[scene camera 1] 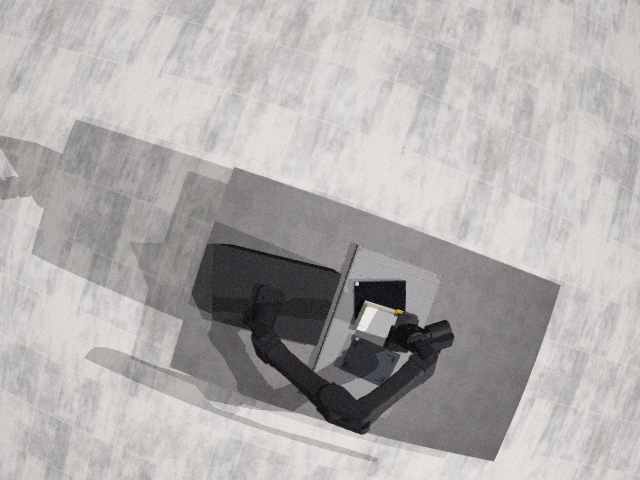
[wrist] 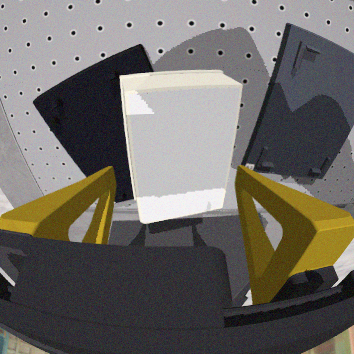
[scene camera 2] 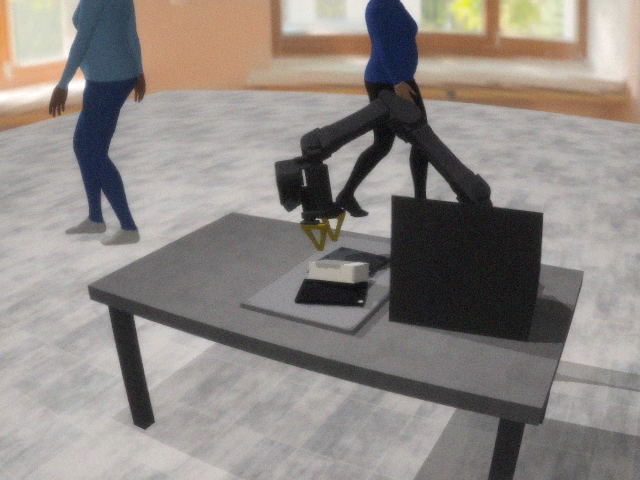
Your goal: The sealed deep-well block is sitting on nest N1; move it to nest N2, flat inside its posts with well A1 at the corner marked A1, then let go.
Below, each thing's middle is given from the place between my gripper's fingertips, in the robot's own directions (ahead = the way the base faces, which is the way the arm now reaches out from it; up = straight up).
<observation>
I see the white block [scene camera 2: 330,270] 6 cm below my hand and 3 cm behind it. From my hand the other things lie so: black nest plate [scene camera 2: 312,291] (9 cm below, 6 cm to the left, 4 cm behind); then grey perforated base plate [scene camera 1: 422,285] (11 cm below, 6 cm to the right, 2 cm behind).
</observation>
